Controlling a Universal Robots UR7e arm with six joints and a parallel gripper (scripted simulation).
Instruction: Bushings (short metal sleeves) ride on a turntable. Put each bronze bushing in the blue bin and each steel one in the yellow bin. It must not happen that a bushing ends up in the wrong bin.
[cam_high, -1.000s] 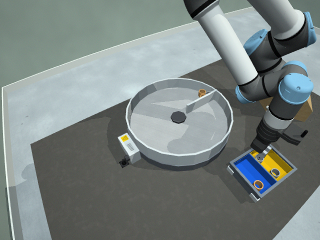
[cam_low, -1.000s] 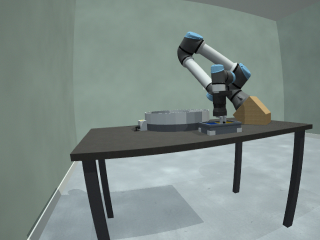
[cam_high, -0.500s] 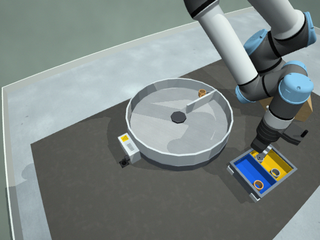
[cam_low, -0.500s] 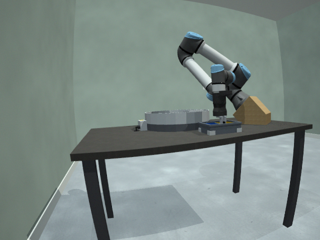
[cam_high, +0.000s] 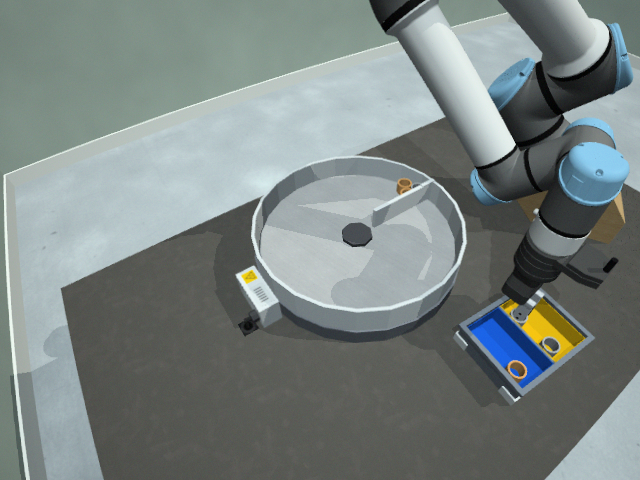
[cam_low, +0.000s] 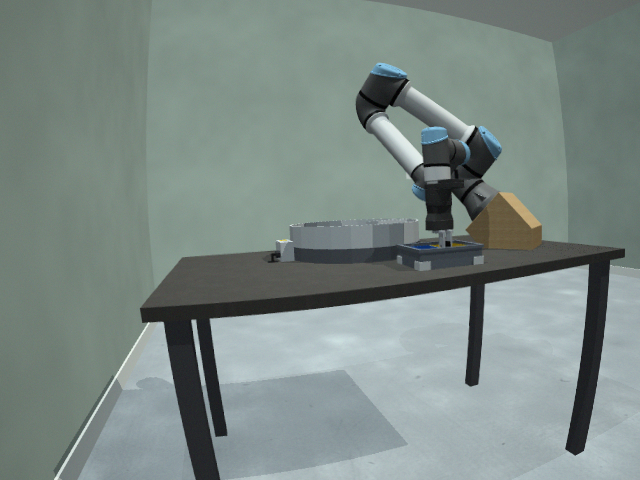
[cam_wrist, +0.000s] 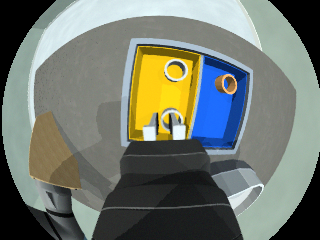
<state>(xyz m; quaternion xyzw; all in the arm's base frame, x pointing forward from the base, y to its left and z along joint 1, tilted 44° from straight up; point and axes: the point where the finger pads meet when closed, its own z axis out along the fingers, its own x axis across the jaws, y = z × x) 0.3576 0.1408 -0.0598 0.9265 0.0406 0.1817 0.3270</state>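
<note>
Now: hand 4 cm short of the bin, 3 cm to the right of it and 1 cm above it. Round my hand: turntable (11 cm ahead, 33 cm to the right, 2 cm above).
</note>
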